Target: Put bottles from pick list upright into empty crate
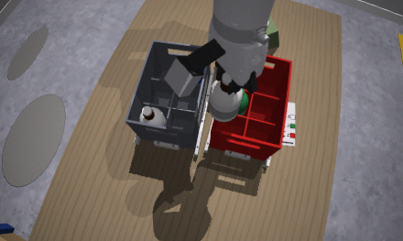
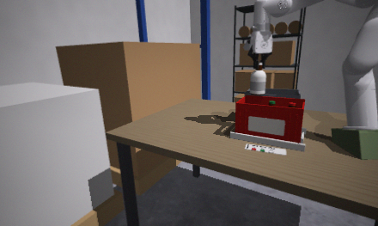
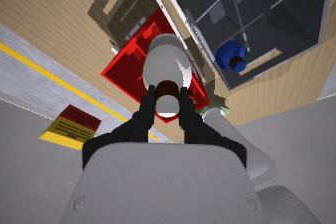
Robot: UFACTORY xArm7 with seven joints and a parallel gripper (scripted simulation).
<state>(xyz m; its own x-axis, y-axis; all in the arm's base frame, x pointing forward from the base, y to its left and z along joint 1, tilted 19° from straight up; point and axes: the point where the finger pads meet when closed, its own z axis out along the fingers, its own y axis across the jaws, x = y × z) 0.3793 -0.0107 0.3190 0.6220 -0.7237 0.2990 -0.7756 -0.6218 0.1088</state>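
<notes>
The green bottle lies 25 cm below my hand, 7 cm behind it and 4 cm to the left of it. Also, from my hand: red-label bottle: 25 cm below, 15 cm behind, 6 cm to the left; red crate: 25 cm below, 9 cm to the left, 6 cm behind; grey crate: 25 cm below, 15 cm to the right, 8 cm behind.
</notes>
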